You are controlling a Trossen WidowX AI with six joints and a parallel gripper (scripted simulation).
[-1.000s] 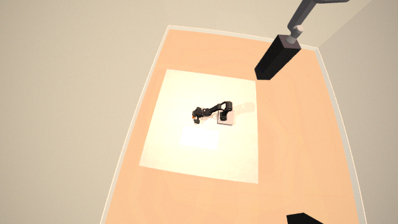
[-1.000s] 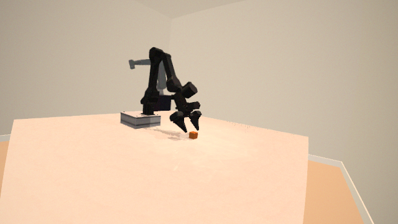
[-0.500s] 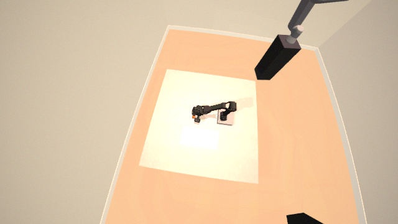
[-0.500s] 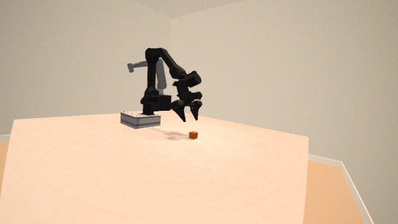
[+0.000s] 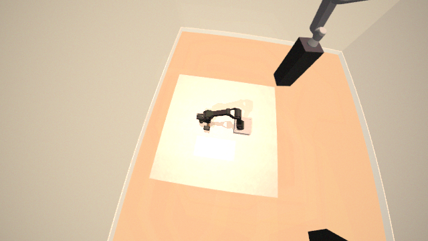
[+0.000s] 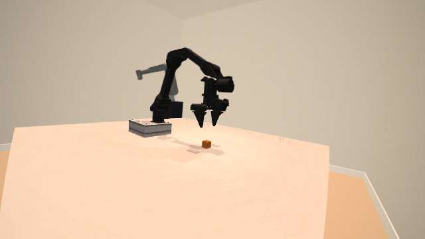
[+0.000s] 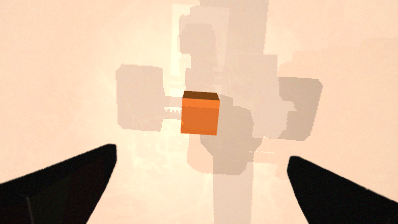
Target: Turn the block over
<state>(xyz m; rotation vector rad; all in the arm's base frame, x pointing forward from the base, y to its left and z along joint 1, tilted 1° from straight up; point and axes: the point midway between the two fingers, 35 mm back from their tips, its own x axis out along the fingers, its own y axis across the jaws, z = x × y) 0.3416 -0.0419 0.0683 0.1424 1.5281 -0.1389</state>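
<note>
The block is 80 mm below my gripper tip and 10 mm behind it.
</note>
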